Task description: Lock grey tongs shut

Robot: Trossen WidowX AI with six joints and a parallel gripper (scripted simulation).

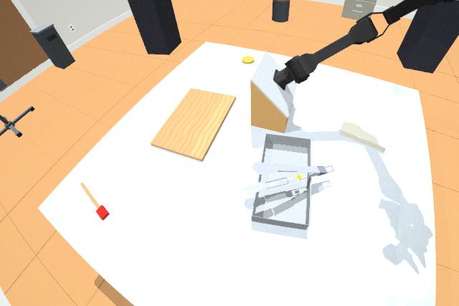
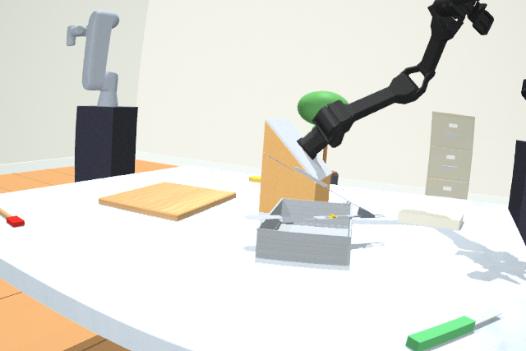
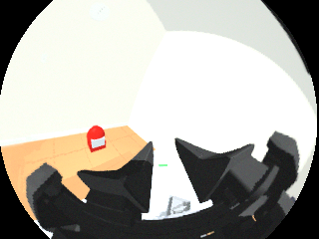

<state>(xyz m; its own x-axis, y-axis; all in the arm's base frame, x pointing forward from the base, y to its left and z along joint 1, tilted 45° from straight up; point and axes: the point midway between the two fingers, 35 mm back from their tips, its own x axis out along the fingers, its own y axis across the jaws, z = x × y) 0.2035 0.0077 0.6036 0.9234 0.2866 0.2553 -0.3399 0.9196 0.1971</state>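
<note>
Right now my gripper tip is 7 cm short of the grey roasting tin, 37 cm to the left of it and 53 cm above it. Round my gripper tip: cream block (22 cm behind, 7 cm to the right, 55 cm below); then wooden board (12 cm behind, 77 cm to the right, 55 cm below).
</note>
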